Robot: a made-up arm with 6 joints. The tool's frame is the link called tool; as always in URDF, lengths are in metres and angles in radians. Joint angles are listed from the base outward. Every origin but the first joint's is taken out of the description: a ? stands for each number. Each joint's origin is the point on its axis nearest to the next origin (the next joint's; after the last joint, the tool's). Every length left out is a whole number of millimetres.
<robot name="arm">
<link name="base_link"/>
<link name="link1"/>
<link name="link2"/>
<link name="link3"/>
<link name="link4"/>
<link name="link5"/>
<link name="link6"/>
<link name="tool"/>
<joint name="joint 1" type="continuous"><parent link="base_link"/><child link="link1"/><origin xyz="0.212 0.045 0.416" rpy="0.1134 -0.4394 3.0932"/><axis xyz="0 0 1"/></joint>
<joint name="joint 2" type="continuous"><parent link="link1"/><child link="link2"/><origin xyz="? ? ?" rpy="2.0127 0 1.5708"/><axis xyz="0 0 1"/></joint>
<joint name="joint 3" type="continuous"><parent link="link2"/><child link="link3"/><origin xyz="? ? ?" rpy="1.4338 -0.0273 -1.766"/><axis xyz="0 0 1"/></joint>
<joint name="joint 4" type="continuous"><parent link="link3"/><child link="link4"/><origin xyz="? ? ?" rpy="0.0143 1.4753 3.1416"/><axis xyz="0 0 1"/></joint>
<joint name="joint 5" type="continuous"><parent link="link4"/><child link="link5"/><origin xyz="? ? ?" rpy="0.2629 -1.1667 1.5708"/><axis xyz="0 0 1"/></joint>
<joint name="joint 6" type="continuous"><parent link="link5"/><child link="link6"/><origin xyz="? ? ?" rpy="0.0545 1.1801 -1.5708"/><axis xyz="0 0 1"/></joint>
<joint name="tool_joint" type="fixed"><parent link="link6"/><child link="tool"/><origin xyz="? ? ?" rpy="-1.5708 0 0.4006"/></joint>
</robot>
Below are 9 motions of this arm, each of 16 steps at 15 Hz.
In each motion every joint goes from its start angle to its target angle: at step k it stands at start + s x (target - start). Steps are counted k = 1, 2, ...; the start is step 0. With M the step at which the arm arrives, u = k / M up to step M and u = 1 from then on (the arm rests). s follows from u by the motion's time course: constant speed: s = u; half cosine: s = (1 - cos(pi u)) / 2; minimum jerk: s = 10 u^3 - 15 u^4 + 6 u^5.
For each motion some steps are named. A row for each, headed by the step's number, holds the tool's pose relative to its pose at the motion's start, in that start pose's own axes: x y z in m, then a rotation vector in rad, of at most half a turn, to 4 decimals.
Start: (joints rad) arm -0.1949 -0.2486 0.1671 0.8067 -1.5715 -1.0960
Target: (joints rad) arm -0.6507 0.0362 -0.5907 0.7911 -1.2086 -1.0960
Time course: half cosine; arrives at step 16
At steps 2, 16:
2: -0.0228 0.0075 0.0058 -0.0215 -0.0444 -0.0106
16: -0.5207 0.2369 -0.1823 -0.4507 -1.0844 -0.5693

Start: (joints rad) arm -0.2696 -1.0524 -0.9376 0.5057 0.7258 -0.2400
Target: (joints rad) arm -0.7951 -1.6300 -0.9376 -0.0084 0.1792 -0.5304
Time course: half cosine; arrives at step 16
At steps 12, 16:
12: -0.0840 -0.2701 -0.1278 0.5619 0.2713 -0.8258
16: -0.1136 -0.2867 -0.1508 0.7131 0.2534 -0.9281

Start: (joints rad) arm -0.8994 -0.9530 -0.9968 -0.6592 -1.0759 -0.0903
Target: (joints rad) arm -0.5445 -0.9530 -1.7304 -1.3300 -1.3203 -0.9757
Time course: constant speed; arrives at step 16
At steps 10, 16:
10: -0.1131 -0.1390 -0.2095 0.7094 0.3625 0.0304
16: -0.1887 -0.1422 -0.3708 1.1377 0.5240 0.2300

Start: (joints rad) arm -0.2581 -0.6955 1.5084 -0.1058 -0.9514 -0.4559
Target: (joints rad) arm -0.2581 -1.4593 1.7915 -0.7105 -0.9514 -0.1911
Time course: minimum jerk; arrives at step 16
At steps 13, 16:
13: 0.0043 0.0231 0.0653 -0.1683 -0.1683 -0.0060
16: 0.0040 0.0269 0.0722 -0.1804 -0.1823 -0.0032

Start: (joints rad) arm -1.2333 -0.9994 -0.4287 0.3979 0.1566 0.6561
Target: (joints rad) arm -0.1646 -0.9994 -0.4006 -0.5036 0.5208 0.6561
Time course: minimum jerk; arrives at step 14
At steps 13, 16:
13: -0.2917 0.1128 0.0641 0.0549 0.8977 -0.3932
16: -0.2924 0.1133 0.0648 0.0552 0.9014 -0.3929

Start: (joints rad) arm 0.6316 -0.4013 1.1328 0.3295 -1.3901 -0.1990
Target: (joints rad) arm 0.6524 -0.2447 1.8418 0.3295 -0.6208 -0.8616
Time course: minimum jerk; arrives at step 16
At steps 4, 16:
4: -0.0276 -0.0166 -0.0120 -0.0550 0.0646 -0.0575
16: -0.2729 -0.0675 -0.1476 -0.3817 0.8027 -0.6029

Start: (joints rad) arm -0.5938 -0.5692 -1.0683 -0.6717 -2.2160 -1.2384
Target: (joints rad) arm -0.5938 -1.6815 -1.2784 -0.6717 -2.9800 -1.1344
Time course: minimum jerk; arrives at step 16
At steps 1, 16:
1: 0.0006 -0.0014 -0.0002 0.0018 0.0003 0.0036
16: 0.4922 -0.2161 -0.1383 0.5659 0.2951 1.6517

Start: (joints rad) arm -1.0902 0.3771 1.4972 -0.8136 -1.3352 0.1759
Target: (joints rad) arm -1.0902 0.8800 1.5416 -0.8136 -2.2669 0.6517
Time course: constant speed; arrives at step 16
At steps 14, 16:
14: -0.1867 -0.3362 -0.0696 0.7190 -0.4640 -0.6945
16: -0.2211 -0.3635 -0.1028 0.8209 -0.5207 -0.7977

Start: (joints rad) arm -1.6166 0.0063 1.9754 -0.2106 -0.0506 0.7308
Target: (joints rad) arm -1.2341 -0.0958 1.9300 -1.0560 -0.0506 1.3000
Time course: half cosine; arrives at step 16
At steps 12, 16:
12: -0.0444 -0.1341 0.2857 -0.6542 -0.7420 -0.1358
16: -0.0661 -0.1344 0.3359 -0.7652 -0.8795 -0.1383

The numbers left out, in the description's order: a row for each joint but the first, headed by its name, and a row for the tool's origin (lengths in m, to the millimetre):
joint 2: -0.04 0.013 0
joint 3: -0.01 -0.045 0
joint 4: 0.37 0.068 0
joint 5: 0.131 0.088 0
joint 6: 0.307 -0.096 0
tool: 0.112 -0.007 0

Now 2 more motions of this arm.
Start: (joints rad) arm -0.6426 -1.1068 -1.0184 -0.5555 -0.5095 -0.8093
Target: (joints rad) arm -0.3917 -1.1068 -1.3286 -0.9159 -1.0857 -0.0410
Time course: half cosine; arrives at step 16
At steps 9, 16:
9: 0.0200 -0.1493 -0.0813 0.5773 -0.4214 -0.0381
16: 0.0255 -0.2351 -0.1900 0.9661 -0.6940 -0.1906

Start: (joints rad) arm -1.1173 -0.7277 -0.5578 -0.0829 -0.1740 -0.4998
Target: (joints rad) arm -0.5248 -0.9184 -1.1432 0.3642 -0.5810 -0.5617
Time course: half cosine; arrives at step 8
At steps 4, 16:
4: 0.0730 0.1119 -0.0628 0.3282 0.1165 0.3363
16: 0.1097 0.2230 -0.0946 0.6324 0.2180 0.5980

